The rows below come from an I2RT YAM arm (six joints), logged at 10 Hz.
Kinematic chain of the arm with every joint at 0, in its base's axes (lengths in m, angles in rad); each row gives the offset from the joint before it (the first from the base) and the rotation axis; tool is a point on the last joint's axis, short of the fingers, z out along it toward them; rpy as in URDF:
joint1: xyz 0 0 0.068 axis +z
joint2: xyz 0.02 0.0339 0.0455 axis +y
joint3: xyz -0.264 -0.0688 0 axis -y
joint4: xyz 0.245 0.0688 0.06 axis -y
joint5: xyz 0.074 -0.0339 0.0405 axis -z
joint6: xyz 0.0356 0 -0.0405 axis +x
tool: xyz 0 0 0 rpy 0 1.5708 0
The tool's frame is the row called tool.
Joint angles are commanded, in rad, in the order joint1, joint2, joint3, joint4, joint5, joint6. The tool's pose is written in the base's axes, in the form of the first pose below.
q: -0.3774 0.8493 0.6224 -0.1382 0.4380 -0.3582
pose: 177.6 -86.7 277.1 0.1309 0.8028 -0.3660 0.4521
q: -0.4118 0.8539 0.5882 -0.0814 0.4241 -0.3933
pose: 176.3 -93.0 269.9 0.1283 0.7991 -0.3785 0.4491
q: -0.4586 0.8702 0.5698 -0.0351 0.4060 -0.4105
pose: 175.2 -102.2 265.0 0.1359 0.7955 -0.3879 0.4453
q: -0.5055 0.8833 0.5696 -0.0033 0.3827 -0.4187
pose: 173.5 -111.2 265.6 0.1460 0.7895 -0.3946 0.4469
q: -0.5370 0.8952 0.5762 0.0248 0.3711 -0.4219
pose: 172.9 -118.0 268.6 0.1551 0.7817 -0.4016 0.4512
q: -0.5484 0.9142 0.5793 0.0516 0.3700 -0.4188
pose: 174.9 -122.0 268.8 0.1611 0.7774 -0.4046 0.4539
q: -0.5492 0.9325 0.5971 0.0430 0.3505 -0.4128
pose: 178.4 -123.5 270.6 0.1576 0.7814 -0.3958 0.4560
